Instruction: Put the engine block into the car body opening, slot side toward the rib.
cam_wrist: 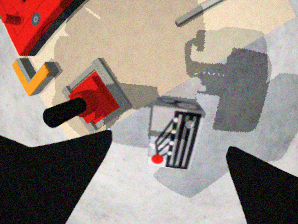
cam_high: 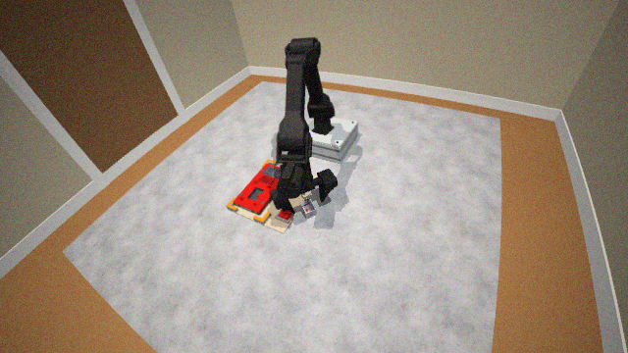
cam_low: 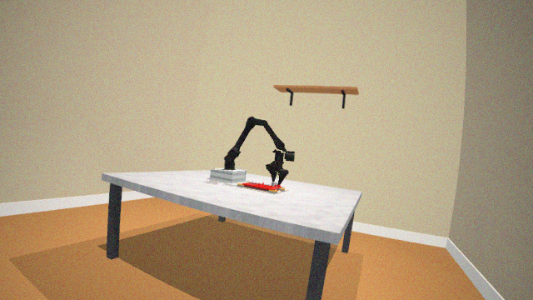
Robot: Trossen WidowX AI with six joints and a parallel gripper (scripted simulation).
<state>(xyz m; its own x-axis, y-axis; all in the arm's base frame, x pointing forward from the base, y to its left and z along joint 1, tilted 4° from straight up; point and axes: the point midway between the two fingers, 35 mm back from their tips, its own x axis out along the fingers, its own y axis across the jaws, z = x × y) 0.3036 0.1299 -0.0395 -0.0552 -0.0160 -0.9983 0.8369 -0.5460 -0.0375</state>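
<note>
Now: the tan base plate 16 cm to the right of my gripper tip and 2 cm below it. Round my gripper tip: grey engine block (1 cm behind, 2 cm below).
</note>
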